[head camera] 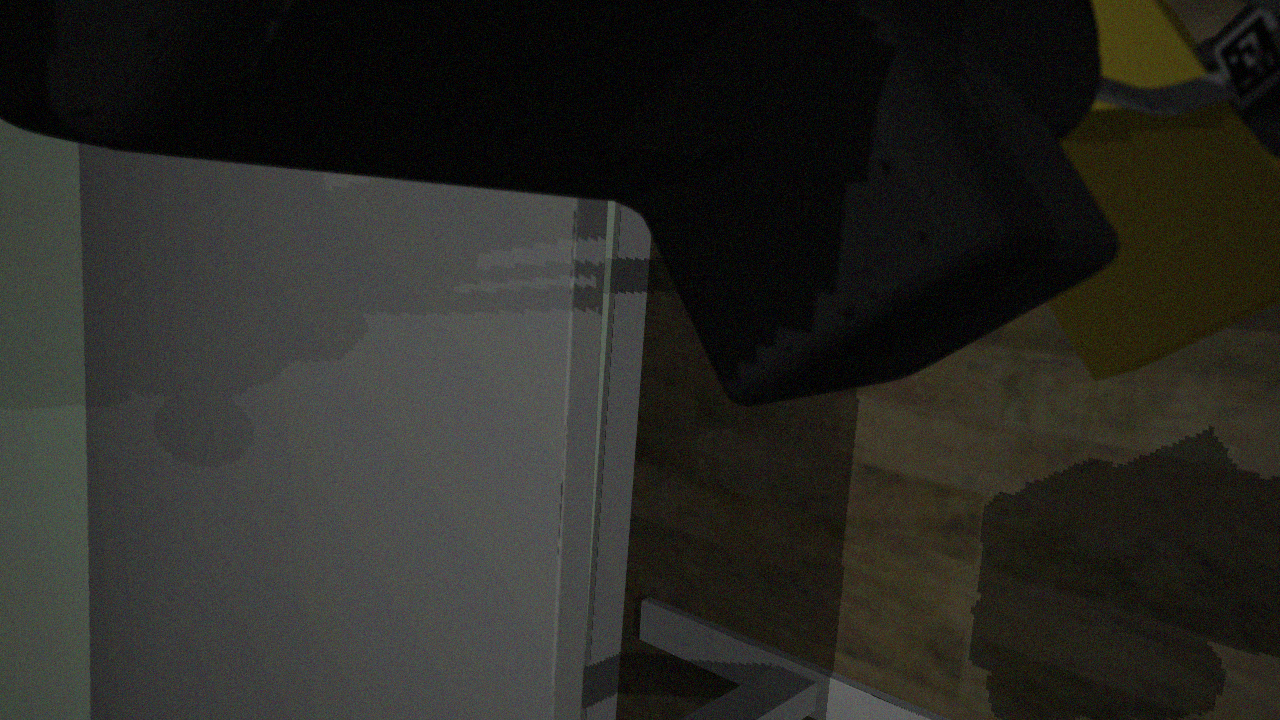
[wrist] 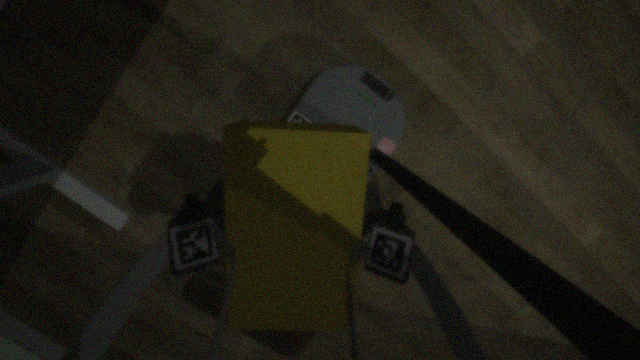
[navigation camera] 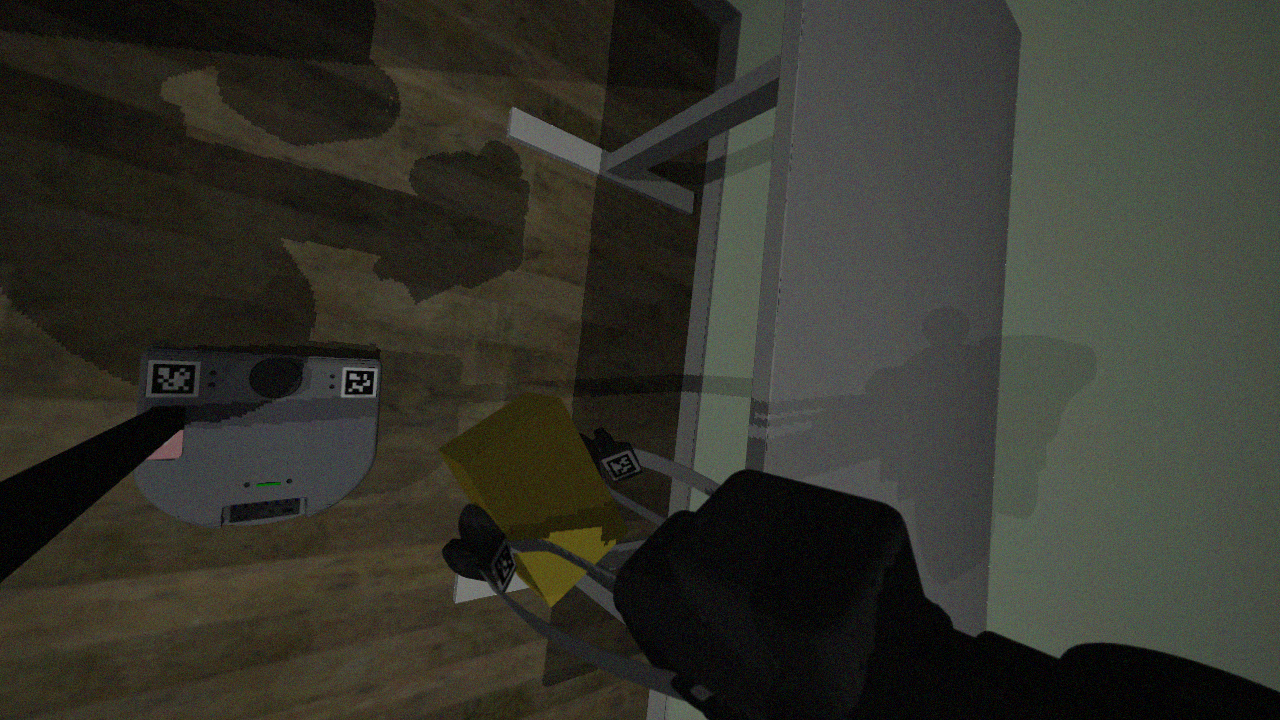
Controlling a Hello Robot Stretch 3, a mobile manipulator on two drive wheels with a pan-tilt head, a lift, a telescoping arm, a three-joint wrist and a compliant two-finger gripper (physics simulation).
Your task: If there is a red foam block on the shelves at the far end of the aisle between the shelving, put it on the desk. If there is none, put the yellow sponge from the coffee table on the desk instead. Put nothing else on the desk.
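Seen in the pictures: gripper, between the fingertips: (head camera: pixel 1142 178) (wrist: pixel 296 204) (navigation camera: pixel 524 486); robot's base, origin of its link: (navigation camera: pixel 276 376).
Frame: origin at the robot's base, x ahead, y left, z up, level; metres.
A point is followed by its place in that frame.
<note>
My gripper (navigation camera: pixel 544 497) @[x -0.021, y -0.122, z 0.963 m] (wrist: pixel 296 204) @[x -0.021, y -0.122, z 0.963 m] is shut on the yellow sponge (head camera: pixel 1172 246) @[x 0.001, y -0.103, z 1.007 m] (navigation camera: pixel 537 465) @[x 0.002, y -0.108, z 1.008 m] (wrist: pixel 295 285) @[x -0.001, y -0.107, z 1.008 m], a thick block with a finger on each side. The sponge hangs above the floor, out past the long front edge of the desk. The desk (head camera: pixel 358 537) @[x 0.200, y -0.608, z 0.951 m] (navigation camera: pixel 895 223) @[x 0.279, y -0.660, z 0.950 m] has a plain pale grey top, and shadows of the robot fall across it; no object shows on the part in view. In the head camera view the dark wrist hides part of the desk. The shelves, a red foam block and the coffee table do not show.
A pale green wall (head camera: pixel 40 286) @[x 0.037, y -1.191, z 0.980 m] (navigation camera: pixel 1163 179) @[x 0.446, y -1.222, z 1.155 m] runs along the desk's back edge. A desk foot (navigation camera: pixel 554 138) (wrist: pixel 92 200) sticks out over the wood floor. My base (navigation camera: pixel 268 447) @[x -0.122, y 0.004, z 0.160 m] (wrist: pixel 350 100) @[x -0.155, y -0.040, z 0.160 m] stands on the floor, away from the desk. My dark arm (wrist: pixel 500 280) @[x -0.048, y 0.119, z 0.866 m] crosses the wrist view.
</note>
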